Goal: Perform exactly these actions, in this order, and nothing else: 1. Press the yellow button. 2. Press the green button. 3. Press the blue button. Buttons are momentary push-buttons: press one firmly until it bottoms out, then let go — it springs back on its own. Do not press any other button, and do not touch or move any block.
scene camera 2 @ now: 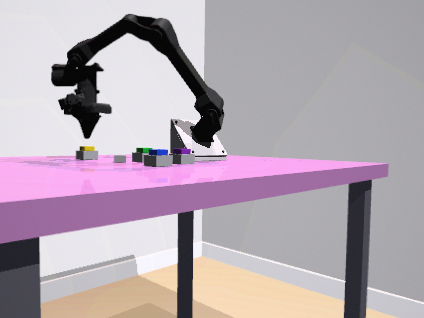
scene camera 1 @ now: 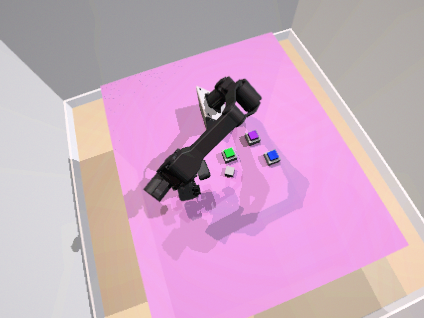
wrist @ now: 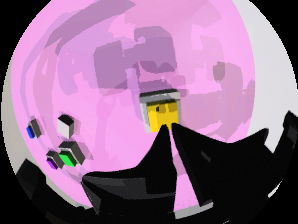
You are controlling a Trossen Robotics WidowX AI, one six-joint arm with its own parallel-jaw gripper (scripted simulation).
The gripper is shut and holds nothing. Further things: a yellow button.
The gripper also shows in the wrist view.
